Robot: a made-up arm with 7 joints. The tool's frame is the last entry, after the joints.
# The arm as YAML. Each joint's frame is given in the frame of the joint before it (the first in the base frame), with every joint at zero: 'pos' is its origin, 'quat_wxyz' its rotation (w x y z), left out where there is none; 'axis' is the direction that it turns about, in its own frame. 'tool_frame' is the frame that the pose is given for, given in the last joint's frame.
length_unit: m
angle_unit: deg
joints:
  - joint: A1
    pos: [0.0, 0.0, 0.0]
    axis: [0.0, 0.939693, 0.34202]
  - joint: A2
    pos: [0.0, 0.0, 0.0]
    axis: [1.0, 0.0, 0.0]
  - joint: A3
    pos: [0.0, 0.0, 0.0]
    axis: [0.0, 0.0, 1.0]
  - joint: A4
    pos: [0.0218, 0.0, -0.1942]
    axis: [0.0, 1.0, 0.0]
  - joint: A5
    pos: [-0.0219, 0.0, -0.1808]
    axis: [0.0, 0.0, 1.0]
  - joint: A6
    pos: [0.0, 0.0, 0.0]
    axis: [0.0, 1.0, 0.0]
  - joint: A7
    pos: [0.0, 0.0, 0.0]
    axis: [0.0, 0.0, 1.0]
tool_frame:
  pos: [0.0, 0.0, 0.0]
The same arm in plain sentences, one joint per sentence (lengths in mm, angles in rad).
The arm has seven revolute joints in a row. What follows holds with every joint at zero, and every direction is one of the base frame's. Joint 1 sits at the same point as the base frame's origin and turns about the direction (0, 0.9397, 0.342). Joint 2 sits at the same point as joint 1 and turns about +x. Joint 3 sits at the same point as joint 2 and turns about +z. Joint 4 sits 21.8 mm along +x and 194.2 mm along -z from joint 3 and turns about +y. Joint 5 sits 21.9 mm along -x and 180.8 mm along -z from joint 4 and turns about +z. Joint 6 sits at the same point as joint 5 and turns about +y. Joint 7 sits at the same point as joint 6 and turns about +z. The tool frame, which is the frame that the pose is given for, sits at the same point as joint 7; its axes are parallel to the base frame's.
